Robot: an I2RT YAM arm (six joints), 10 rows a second.
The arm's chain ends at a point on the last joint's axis. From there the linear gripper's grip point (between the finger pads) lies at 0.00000 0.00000 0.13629 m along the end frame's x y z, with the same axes.
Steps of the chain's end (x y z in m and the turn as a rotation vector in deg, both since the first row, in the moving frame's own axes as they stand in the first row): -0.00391, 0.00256, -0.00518, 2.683, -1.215, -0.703; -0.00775, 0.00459, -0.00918, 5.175, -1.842, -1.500; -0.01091, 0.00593, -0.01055, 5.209, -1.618, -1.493; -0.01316, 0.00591, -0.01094, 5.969, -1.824, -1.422; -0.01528, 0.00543, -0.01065, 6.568, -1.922, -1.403; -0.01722, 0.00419, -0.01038, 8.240, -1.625, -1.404; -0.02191, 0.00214, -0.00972, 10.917, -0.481, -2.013; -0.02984, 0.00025, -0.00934, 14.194, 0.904, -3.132; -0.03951, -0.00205, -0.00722, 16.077, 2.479, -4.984; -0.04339, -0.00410, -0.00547, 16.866, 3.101, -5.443; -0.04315, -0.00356, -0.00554, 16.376, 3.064, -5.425
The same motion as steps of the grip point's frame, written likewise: -0.00684, -0.00380, -0.00536, 2.683, -1.215, -0.703; -0.01229, -0.00764, -0.00981, 5.175, -1.842, -1.500; -0.01491, -0.00639, -0.01117, 5.209, -1.618, -1.493; -0.01767, -0.00821, -0.01175, 5.969, -1.824, -1.422; -0.02003, -0.01010, -0.01162, 6.568, -1.922, -1.403; -0.02131, -0.01529, -0.01184, 8.240, -1.625, -1.404; -0.02350, -0.02365, -0.01219, 10.917, -0.481, -2.013; -0.02863, -0.03321, -0.01352, 14.194, 0.904, -3.132; -0.03535, -0.03999, -0.01267, 16.077, 2.479, -4.984; -0.03802, -0.04391, -0.01152, 16.866, 3.101, -5.443; -0.03780, -0.04225, -0.01126, 16.376, 3.064, -5.425
